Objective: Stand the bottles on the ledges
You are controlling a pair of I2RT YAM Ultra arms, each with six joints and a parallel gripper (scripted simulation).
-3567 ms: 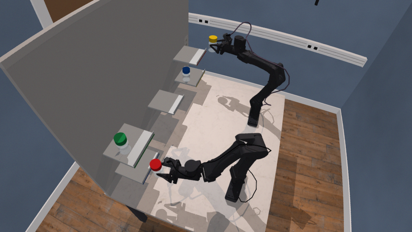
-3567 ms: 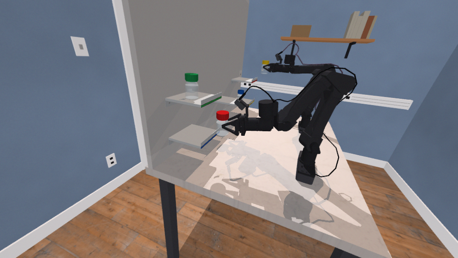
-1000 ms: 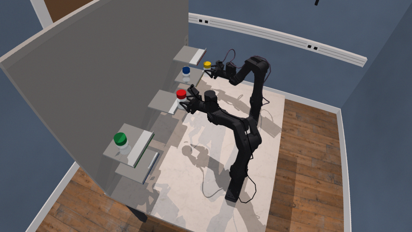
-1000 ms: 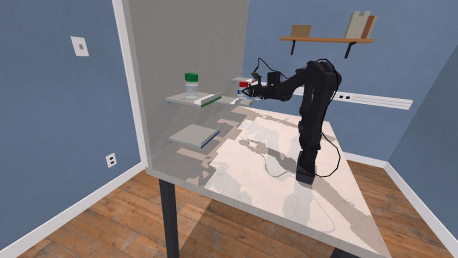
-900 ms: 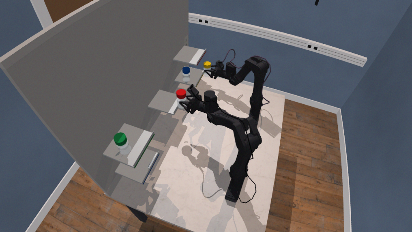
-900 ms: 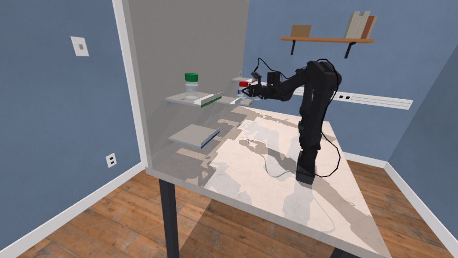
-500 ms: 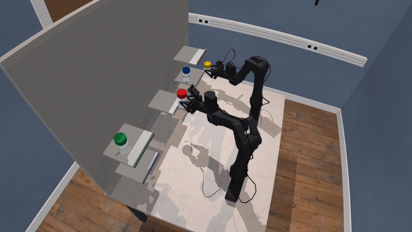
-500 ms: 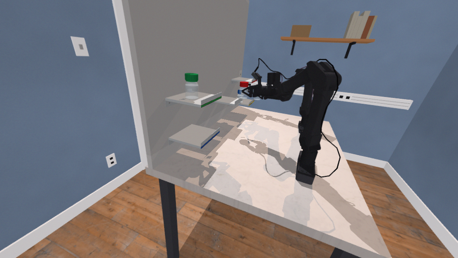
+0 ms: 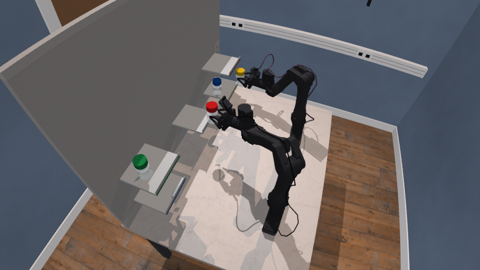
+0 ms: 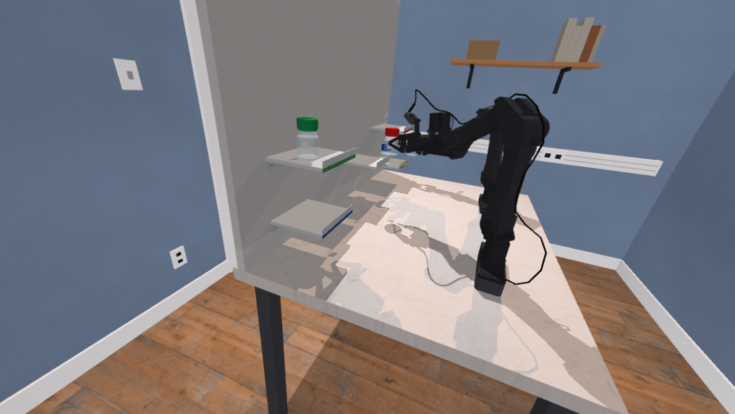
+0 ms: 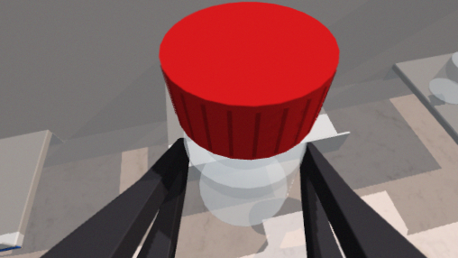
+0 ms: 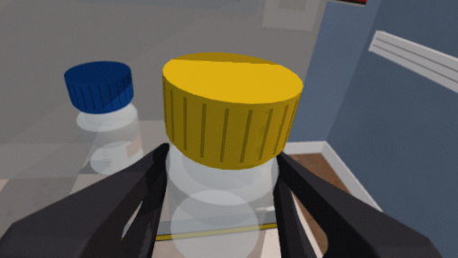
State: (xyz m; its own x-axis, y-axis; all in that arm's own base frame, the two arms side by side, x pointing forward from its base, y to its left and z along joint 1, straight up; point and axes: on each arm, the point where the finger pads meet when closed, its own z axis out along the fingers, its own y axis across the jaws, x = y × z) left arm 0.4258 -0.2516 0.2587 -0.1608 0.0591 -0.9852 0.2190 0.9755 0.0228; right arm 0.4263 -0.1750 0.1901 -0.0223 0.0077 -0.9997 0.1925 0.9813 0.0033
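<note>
The red-capped bottle is 450 mm to the left of my right hand, 80 mm above it and 10 mm behind it. The rest, counted from my right hand: blue-capped bottle: 120 mm ahead, 90 mm to the left, 60 mm below; grey wall panel: 440 mm to the left, 240 mm above, 220 mm ahead; yellow-capped bottle: 10 mm below.
</note>
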